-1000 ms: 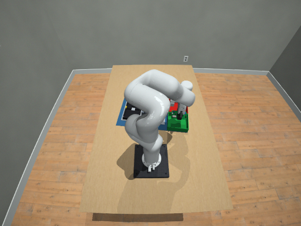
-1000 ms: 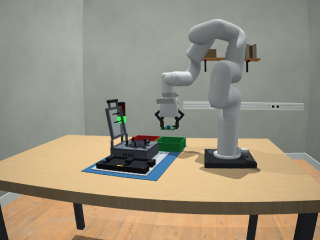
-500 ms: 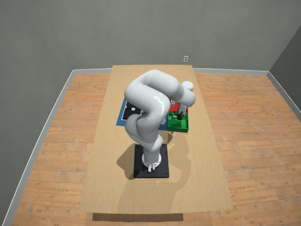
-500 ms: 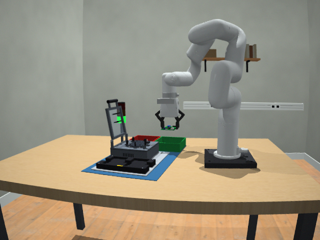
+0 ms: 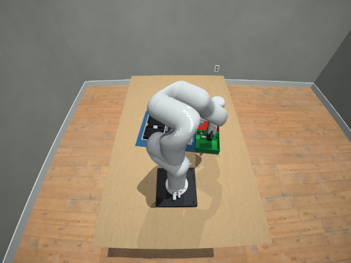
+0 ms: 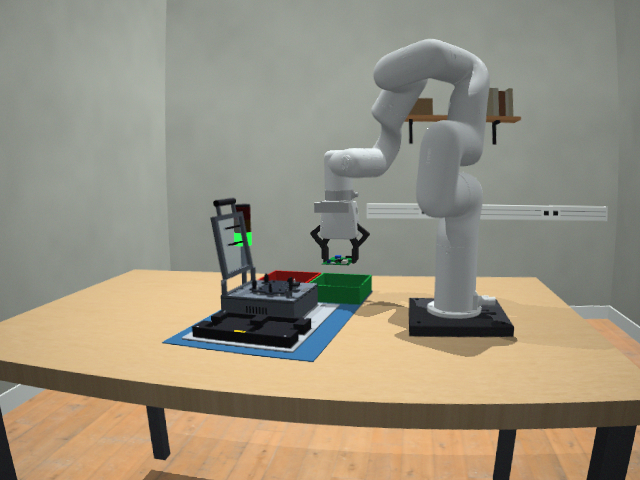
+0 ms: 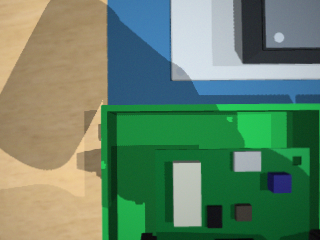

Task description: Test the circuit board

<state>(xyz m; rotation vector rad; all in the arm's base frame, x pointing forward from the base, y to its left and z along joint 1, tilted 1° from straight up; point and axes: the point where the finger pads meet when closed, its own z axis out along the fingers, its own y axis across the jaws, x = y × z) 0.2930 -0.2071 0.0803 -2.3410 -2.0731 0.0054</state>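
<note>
Right now my hand is 90 mm above the green bin. The rest, counted from my hand: tester lid 240 mm ahead, 170 mm to the left, 80 mm above; then green circuit board 10 mm below; then red bin 150 mm ahead, 20 mm to the right, 90 mm below.
</note>
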